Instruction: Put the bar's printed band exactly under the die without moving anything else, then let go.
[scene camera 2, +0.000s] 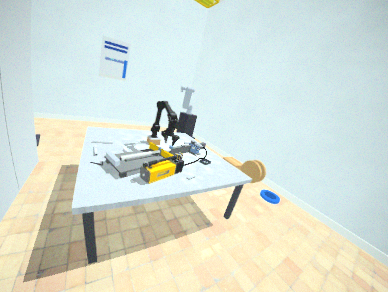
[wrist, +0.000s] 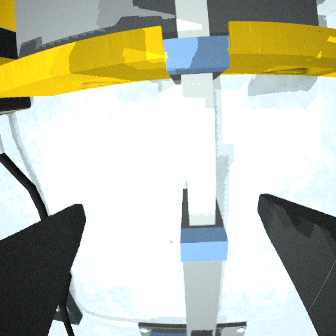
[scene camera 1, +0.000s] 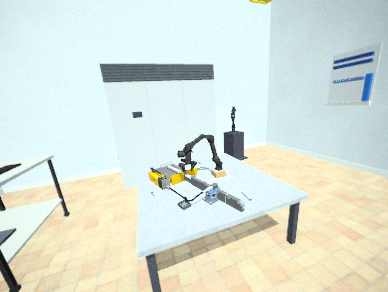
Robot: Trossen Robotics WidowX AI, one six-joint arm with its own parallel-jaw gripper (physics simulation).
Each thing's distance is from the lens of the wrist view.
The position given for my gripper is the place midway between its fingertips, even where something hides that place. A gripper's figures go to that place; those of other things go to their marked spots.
my gripper [wrist: 171, 207]: 0.10 m
pale bar [wrist: 197, 91]: 0.14 m
